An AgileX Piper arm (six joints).
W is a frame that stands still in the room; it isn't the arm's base.
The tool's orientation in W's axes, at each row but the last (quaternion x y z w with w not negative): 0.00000 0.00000 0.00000 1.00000; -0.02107 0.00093 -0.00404 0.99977; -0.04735 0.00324 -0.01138 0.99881; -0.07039 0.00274 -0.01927 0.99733; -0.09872 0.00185 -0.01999 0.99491; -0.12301 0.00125 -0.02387 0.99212; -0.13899 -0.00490 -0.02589 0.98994; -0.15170 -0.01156 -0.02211 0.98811; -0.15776 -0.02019 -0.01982 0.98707; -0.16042 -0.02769 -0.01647 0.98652; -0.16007 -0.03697 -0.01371 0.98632
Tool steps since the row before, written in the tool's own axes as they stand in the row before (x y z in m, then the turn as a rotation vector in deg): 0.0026 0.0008 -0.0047 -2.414 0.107 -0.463; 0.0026 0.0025 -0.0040 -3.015 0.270 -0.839; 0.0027 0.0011 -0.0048 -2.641 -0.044 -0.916; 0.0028 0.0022 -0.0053 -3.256 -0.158 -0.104; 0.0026 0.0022 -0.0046 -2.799 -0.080 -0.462; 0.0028 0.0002 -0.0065 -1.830 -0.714 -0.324; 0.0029 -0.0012 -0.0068 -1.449 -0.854 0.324; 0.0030 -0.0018 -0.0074 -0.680 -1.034 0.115; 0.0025 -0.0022 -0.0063 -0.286 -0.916 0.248; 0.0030 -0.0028 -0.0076 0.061 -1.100 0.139; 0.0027 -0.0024 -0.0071 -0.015 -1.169 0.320
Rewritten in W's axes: 0.0026 0.0008 -0.0047 -2.414 0.107 -0.463; 0.0026 0.0023 -0.0041 -3.014 0.259 -0.845; 0.0027 0.0006 -0.0049 -2.648 -0.070 -0.893; 0.0028 0.0013 -0.0056 -3.260 -0.045 -0.072; 0.0026 0.0011 -0.0049 -2.803 -0.057 -0.438; 0.0028 -0.0015 -0.0063 -1.864 -0.683 -0.146; 0.0028 -0.0032 -0.0062 -1.493 -0.658 0.522; 0.0030 -0.0041 -0.0064 -0.730 -0.924 0.399; 0.0026 -0.0041 -0.0052 -0.336 -0.783 0.507; 0.0033 -0.0051 -0.0061 0.008 -1.000 0.482; 0.0031 -0.0046 -0.0058 -0.082 -1.007 0.670
